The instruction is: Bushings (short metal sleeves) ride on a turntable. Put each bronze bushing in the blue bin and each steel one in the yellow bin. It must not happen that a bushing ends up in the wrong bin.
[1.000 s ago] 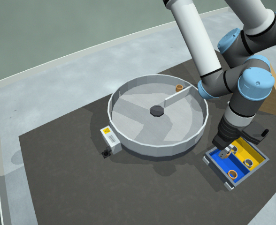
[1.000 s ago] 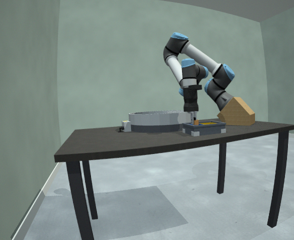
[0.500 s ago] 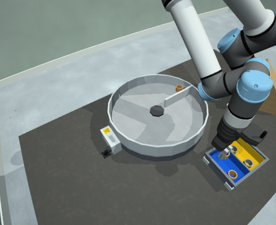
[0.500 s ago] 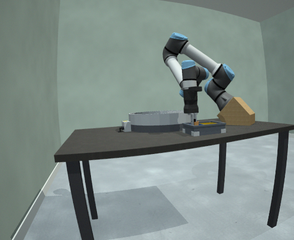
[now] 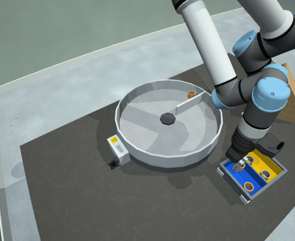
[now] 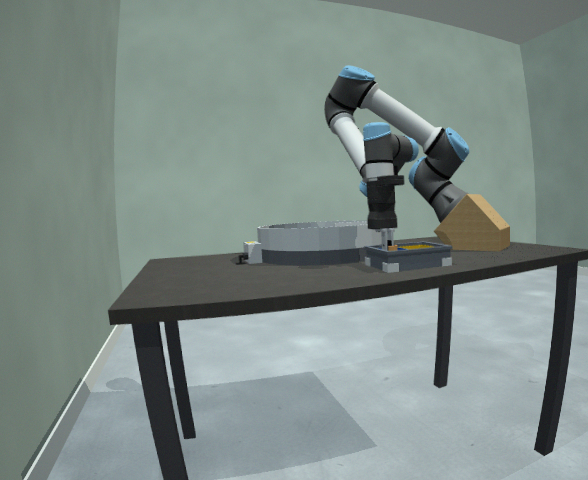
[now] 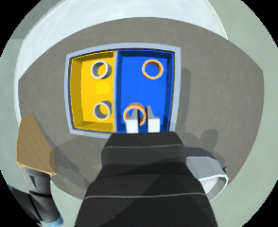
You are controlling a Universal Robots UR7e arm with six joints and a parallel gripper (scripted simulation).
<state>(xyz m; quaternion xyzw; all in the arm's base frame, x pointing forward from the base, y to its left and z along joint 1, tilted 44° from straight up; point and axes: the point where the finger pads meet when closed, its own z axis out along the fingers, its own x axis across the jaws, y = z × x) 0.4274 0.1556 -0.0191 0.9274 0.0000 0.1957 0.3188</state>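
Now: hand 40 mm past the bin, 40 mm to the right of it and 20 mm above it. Also, from my hand: turntable: 30 mm ahead, 320 mm to the right.
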